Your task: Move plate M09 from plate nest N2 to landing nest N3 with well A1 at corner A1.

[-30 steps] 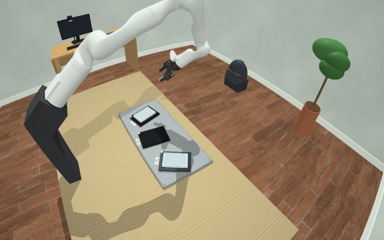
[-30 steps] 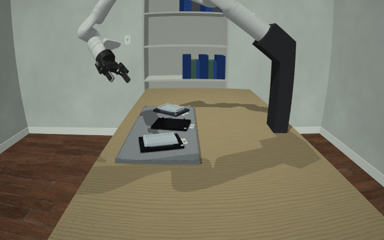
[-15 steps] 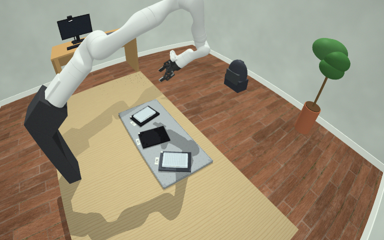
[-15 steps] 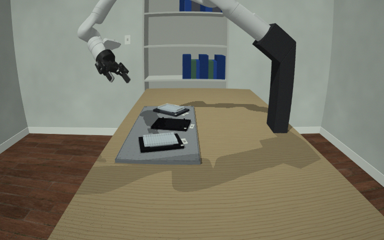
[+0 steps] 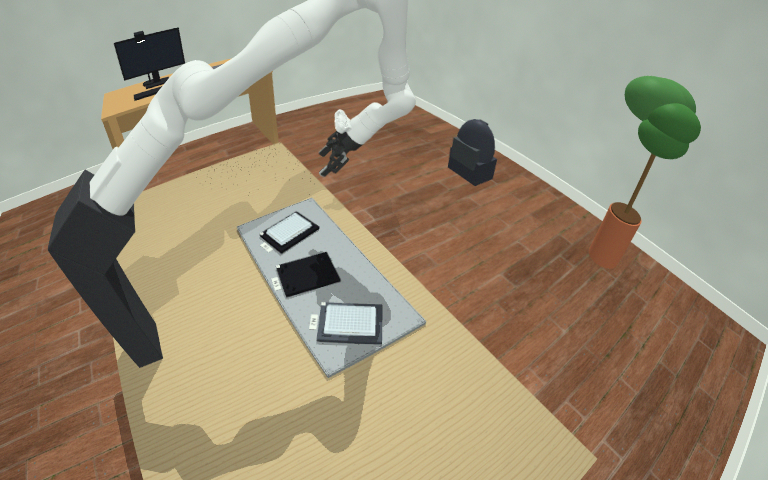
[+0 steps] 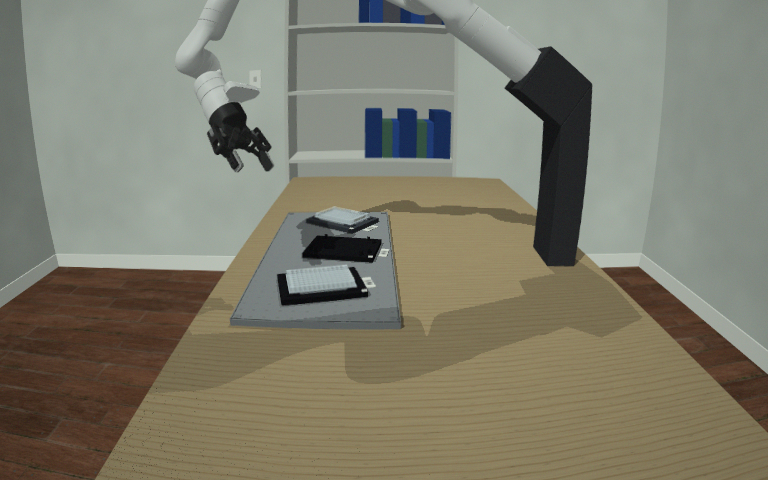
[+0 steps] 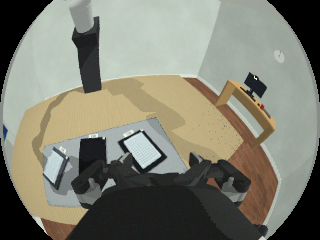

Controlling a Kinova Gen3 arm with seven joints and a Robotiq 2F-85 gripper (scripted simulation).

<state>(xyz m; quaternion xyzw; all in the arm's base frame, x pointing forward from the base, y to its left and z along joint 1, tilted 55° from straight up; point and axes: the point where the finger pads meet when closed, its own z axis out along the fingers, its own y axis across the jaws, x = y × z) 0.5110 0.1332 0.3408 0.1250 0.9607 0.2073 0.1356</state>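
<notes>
Now: the plate 36 cm to the right of my hand, 22 cm below it and 20 cm behind it. Also, from my hand: plate nest N2: 36 cm to the right, 23 cm below, 20 cm behind; then black landing nest: 23 cm below, 18 cm behind, 15 cm to the right; then nest label: 29 cm to the right, 27 cm behind, 23 cm below.
</notes>
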